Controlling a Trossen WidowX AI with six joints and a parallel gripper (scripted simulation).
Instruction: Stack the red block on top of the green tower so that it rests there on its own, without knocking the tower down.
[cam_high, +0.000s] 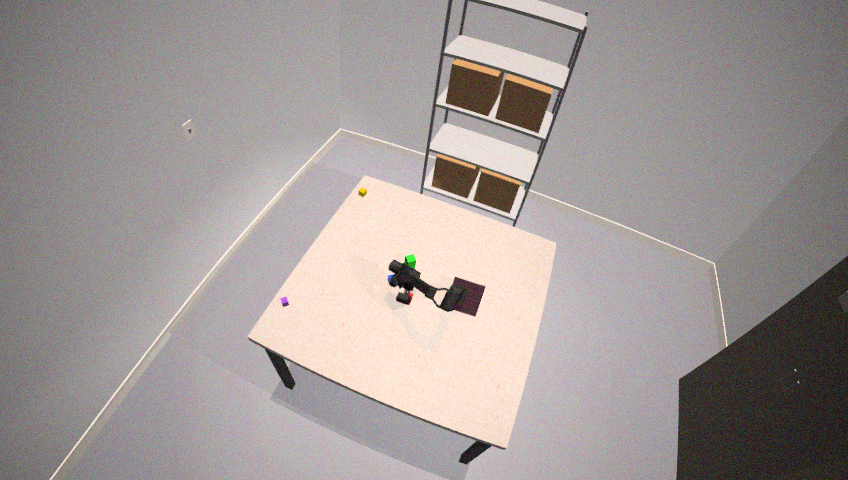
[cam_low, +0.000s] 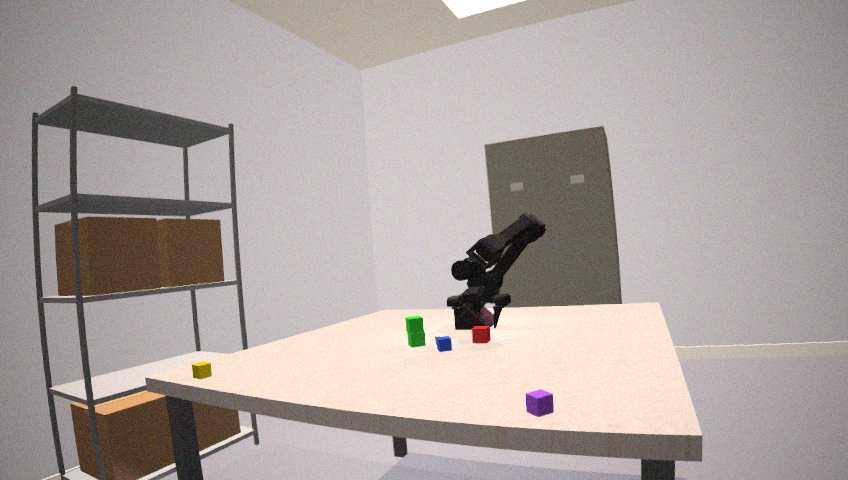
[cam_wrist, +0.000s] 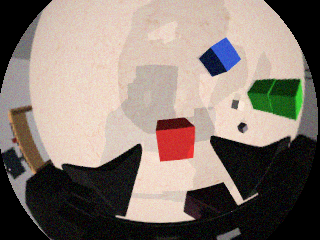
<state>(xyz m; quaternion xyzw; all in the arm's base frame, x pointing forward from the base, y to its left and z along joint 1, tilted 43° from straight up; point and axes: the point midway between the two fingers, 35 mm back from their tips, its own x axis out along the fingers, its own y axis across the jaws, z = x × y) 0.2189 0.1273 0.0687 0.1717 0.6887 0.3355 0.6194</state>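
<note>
Now: the red block 2 cm below my gripper tip. Also, from my gripper tip: blue block 12 cm ahead, 6 cm to the right, 2 cm below; yellow block 62 cm ahead, 51 cm to the right, 2 cm below; purple block 50 cm ahead, 36 cm to the left, 2 cm below.
</note>
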